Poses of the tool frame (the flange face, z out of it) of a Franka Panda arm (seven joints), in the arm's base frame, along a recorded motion.
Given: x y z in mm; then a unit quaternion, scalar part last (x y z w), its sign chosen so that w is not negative.
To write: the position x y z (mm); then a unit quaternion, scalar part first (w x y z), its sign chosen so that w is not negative. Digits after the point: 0 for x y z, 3 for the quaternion.
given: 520 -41 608 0.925 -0.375 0.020 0.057
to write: 520 -41 608 0.057 0.925 -0.375 0.020
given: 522 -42 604 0.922 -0.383 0.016 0.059
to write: 522 -42 604 0.059 0.922 -0.383 0.016
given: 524 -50 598 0.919 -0.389 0.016 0.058
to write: 524 -50 598 0.058 0.919 -0.389 0.016
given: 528 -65 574 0.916 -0.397 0.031 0.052
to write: 528 -65 574 0.052 0.916 -0.397 0.031
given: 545 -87 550 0.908 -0.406 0.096 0.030
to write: 545 -87 550 0.030 0.908 -0.406 0.096
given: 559 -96 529 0.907 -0.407 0.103 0.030
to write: 559 -96 529 0.030 0.907 -0.407 0.103
